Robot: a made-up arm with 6 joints.
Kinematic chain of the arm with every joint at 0, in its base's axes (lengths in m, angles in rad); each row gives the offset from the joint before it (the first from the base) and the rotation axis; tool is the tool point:
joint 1: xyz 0 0 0.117 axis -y
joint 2: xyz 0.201 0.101 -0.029 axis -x
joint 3: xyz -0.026 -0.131 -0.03 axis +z
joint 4: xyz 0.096 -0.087 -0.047 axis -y
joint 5: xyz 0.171 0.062 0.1 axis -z
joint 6: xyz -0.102 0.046 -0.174 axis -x
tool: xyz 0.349 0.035 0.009
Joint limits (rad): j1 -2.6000..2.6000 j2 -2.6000..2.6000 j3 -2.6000..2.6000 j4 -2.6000..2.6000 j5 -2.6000..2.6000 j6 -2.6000..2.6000
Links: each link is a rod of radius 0.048 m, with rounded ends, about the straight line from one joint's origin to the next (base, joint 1, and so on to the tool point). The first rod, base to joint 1, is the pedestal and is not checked.
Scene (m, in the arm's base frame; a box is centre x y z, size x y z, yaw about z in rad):
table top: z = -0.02
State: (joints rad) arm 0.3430 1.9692 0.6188 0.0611 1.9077 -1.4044
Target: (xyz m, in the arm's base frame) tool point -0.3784 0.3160 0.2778
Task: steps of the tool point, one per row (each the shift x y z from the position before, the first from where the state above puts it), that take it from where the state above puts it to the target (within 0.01 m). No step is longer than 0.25 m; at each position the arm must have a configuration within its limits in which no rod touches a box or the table.
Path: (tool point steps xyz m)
1: -0.1888 0.0501 0.1287
2: -0.2169 0.0528 0.0291
3: -0.1959 0.0503 -0.0672
4: -0.1361 0.0430 -0.1378
5: -0.0565 0.0318 -0.1697

